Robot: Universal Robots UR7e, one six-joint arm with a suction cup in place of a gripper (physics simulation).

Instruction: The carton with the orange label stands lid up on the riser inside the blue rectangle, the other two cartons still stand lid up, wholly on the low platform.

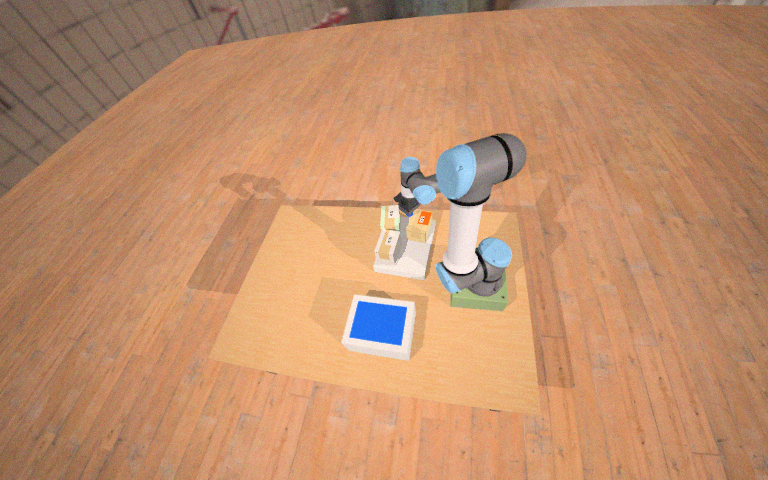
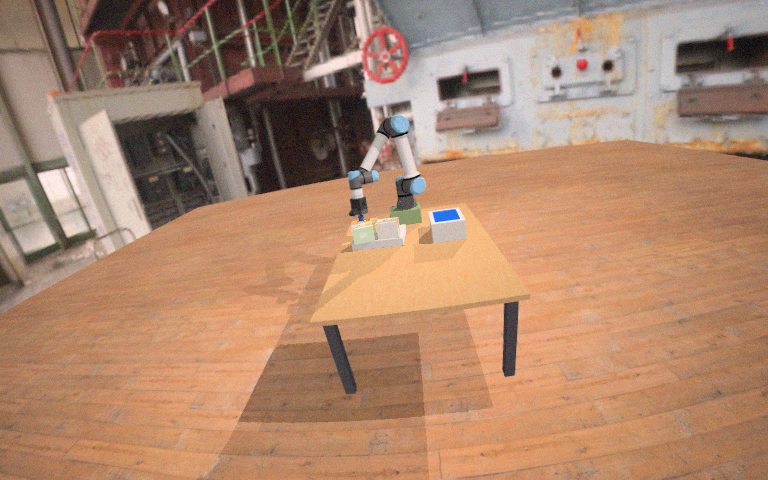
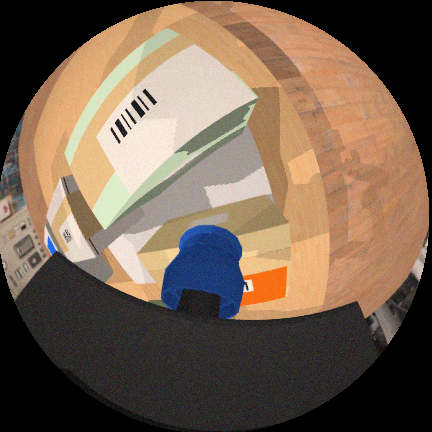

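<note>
The carton with the orange label [image 1: 418, 231] [image 3: 170, 230] stands lid up on the low platform [image 1: 412, 263] [image 2: 379, 245]; its label [image 1: 424, 218] [image 3: 270, 286] faces up. A green-edged carton [image 1: 390, 217] [image 2: 363, 233] [image 3: 170, 95] and a white carton [image 1: 387, 247] [image 2: 387, 228] [image 3: 70, 220] also stand lid up there. The riser [image 1: 376, 349] [image 2: 448, 231] bears the blue rectangle [image 1: 378, 323] [image 2: 446, 215] on top. My blue suction cup [image 1: 409, 214] [image 2: 361, 218] [image 3: 210, 237] is on and appears empty, close over the orange-label carton's edge facing the green-edged carton. Its exact gap is hard to see.
The green robot base [image 1: 479, 300] [image 2: 405, 213] stands beside the low platform and riser on the wooden table [image 1: 283, 316] [image 2: 419, 283]. The green-edged carton stands close beside my cup, across a narrow gap from the orange-label carton.
</note>
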